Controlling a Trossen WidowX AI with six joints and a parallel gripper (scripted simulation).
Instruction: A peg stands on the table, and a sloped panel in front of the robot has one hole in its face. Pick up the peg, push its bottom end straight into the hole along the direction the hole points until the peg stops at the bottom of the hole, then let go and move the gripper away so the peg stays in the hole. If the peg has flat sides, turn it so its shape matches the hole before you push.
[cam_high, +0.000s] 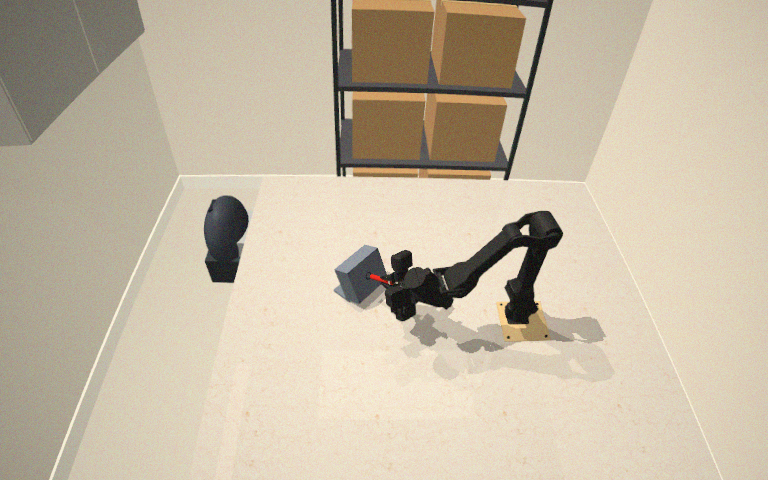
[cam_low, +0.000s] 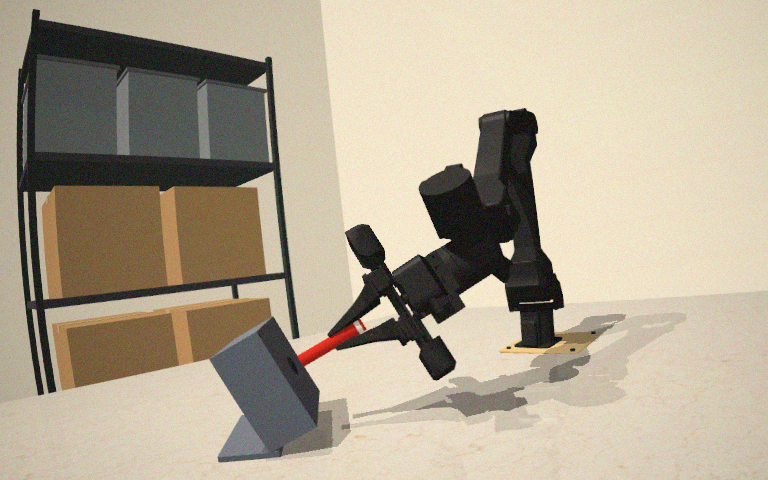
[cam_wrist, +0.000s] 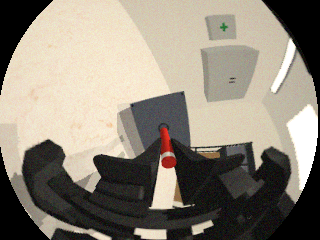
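Right now the grey sloped panel is 60 mm ahead of my gripper tip, 50 mm to the right of it and 30 mm below it. Round my gripper tip: red peg (10 mm to the left, 10 mm behind, 10 mm above).
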